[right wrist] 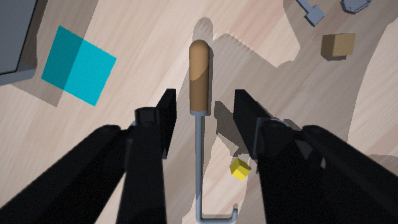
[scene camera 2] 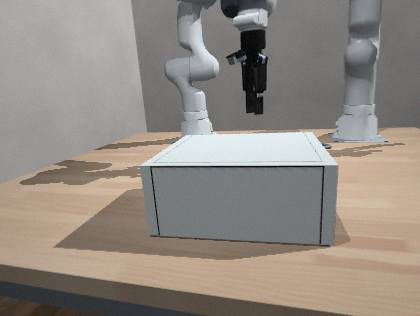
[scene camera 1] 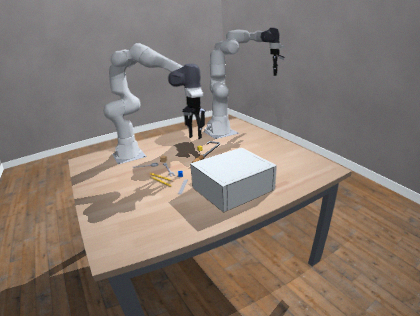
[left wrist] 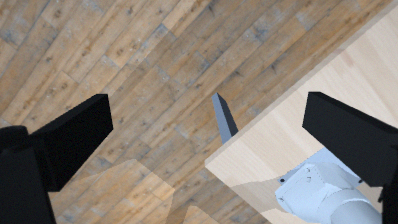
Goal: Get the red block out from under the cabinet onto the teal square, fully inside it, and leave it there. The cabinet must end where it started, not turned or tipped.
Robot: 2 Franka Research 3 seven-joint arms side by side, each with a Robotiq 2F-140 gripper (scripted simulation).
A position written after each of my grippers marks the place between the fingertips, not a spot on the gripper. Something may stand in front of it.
I see my left gripper [left wrist: 208, 110], my right gripper [scene camera 2: 254, 113], a pale grey cabinet [scene camera 2: 272, 187], a brown block [right wrist: 335, 44] and a teal square [right wrist: 74, 65].
The pale grey cabinet shows as well in scene camera 1 [scene camera 1: 227, 180]. My right gripper also shows in the right wrist view [right wrist: 205, 103]. The left wrist view does not show the pale grey cabinet: it is out of frame. Scene camera 2 does not show the brown block, which is hidden by the pale grey cabinet.
